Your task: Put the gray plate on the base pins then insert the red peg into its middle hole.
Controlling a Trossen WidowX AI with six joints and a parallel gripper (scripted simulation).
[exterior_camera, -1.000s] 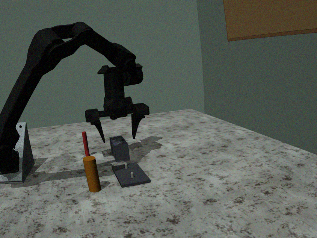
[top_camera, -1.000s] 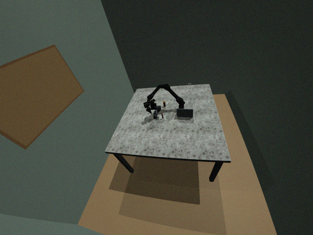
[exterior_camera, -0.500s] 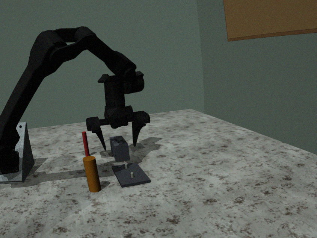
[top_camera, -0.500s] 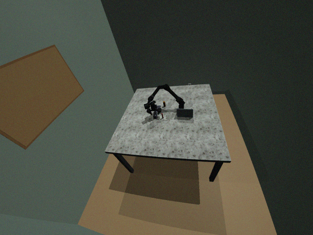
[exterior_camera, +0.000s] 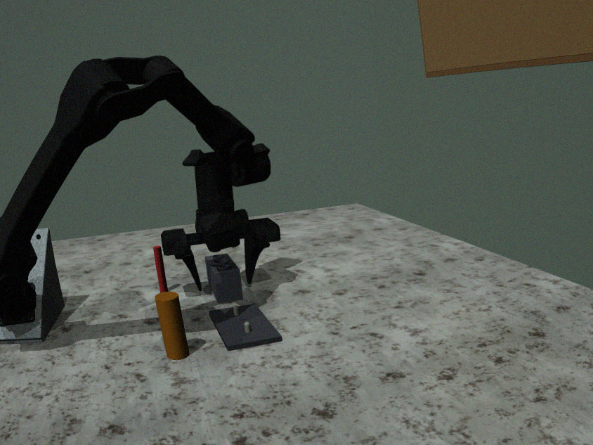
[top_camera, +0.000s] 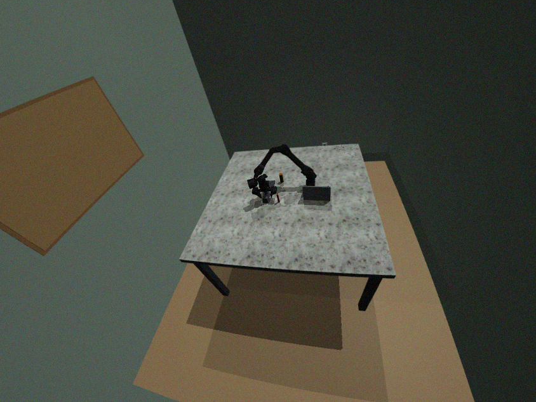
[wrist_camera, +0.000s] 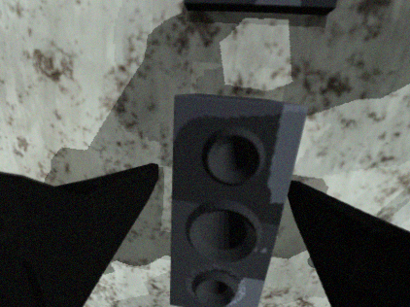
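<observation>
The gray plate lies 30 mm above my gripper tip. Also, from my gripper tip: orange cylinder (210 mm to the right, 90 mm behind, 30 mm above); red peg (100 mm behind, 30 mm to the left, 30 mm above).
</observation>
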